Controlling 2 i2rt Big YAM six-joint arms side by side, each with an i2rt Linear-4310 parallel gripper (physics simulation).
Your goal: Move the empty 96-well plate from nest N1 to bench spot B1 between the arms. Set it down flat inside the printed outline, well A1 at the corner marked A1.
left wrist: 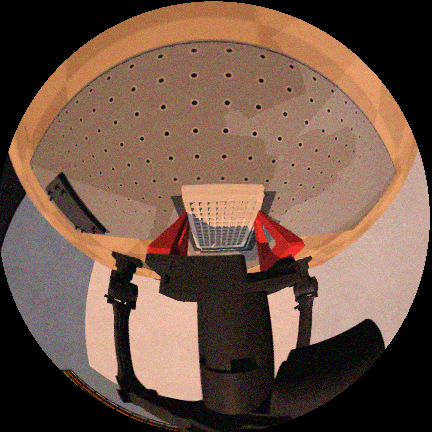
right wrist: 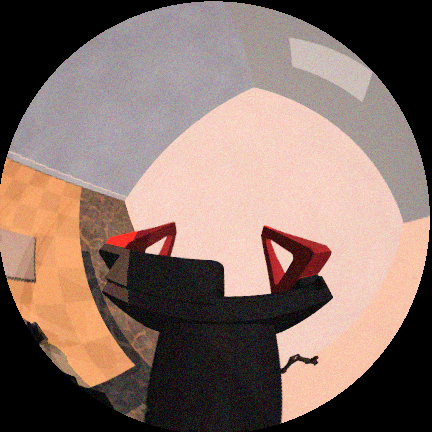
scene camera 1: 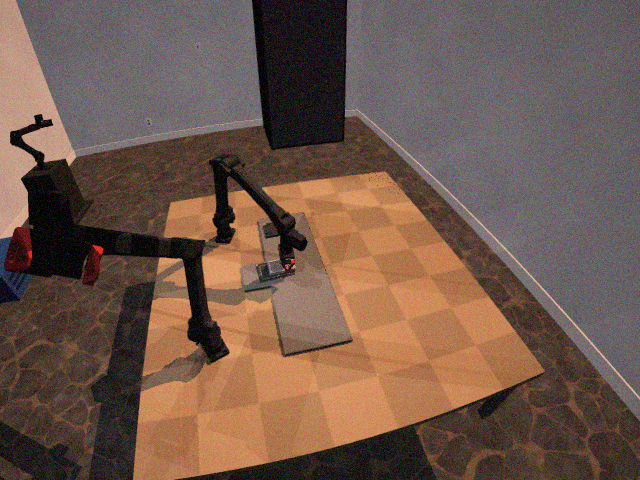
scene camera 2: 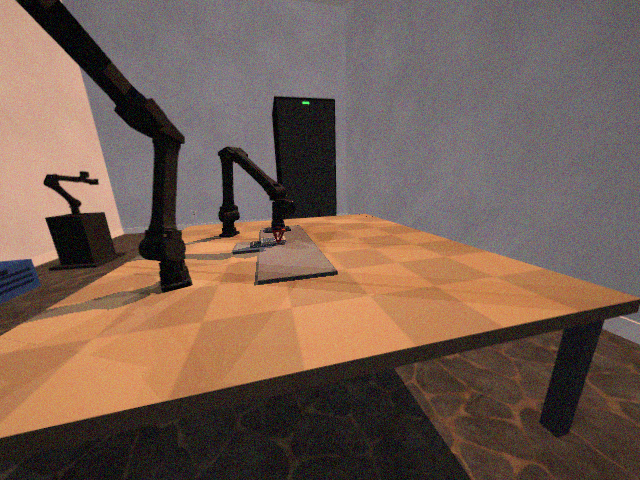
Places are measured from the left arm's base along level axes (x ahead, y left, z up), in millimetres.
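Pixels of known places: left gripper, fingertip midpoint: (left wrist: 221, 211) (scene camera 1: 286, 265) (scene camera 2: 278, 240); right gripper, fingertip midpoint: (right wrist: 218, 228) (scene camera 1: 65, 269); left arm's base, link origin: (left wrist: 127, 258) (scene camera 1: 225, 236) (scene camera 2: 229, 235); right arm's base, link origin: (left wrist: 297, 261) (scene camera 1: 214, 347) (scene camera 2: 176, 282).
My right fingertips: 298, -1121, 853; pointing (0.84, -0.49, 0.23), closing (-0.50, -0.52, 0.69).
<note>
For each thing: its top centre in the pictures, then the offset to it from my right fingertips, as dx, dy, dz. "spot": a spot on its surface instead. Level surfaces: height alone.
- pale 96-well plate, top centre: (left wrist: 221, 229) (scene camera 1: 281, 264) (scene camera 2: 273, 238) +73, +893, -820
- perforated grey board, surface height: dz -840
- checkered table, surface height: dz -852
- second dark nest, top centre: (left wrist: 67, 214) (scene camera 1: 279, 225) +2, +1198, -818
- small grey pad, surface spot: (scene camera 1: 252, 283) (scene camera 2: 242, 248) spot: -44, +772, -840
The pale 96-well plate (scene camera 1: 273, 267) (scene camera 2: 266, 240) (left wrist: 223, 192) lies level between the red fingers of my left gripper (scene camera 1: 287, 265) (scene camera 2: 279, 236) (left wrist: 221, 211). The fingers press its two sides; the gripper is shut on it. A dark nest (left wrist: 270, 200) shows directly beneath the plate and sticks out on both sides; whether the plate rests in it or hangs just above is hidden. My right gripper (scene camera 1: 54, 273) (right wrist: 218, 228) is open and empty, high up at the left in scene camera 1. The printed outline and the A1 mark cannot be made out.
A perforated grey board (scene camera 1: 312, 315) (scene camera 2: 297, 265) (left wrist: 210, 117) lies on the checkered table (scene camera 1: 356, 408) (scene camera 2: 248, 356). A second dark nest (scene camera 1: 269, 229) (left wrist: 75, 205) stands at its far end. A small grey pad (scene camera 1: 252, 283) (scene camera 2: 242, 249) adjoins the board's left edge in the scene views.
</note>
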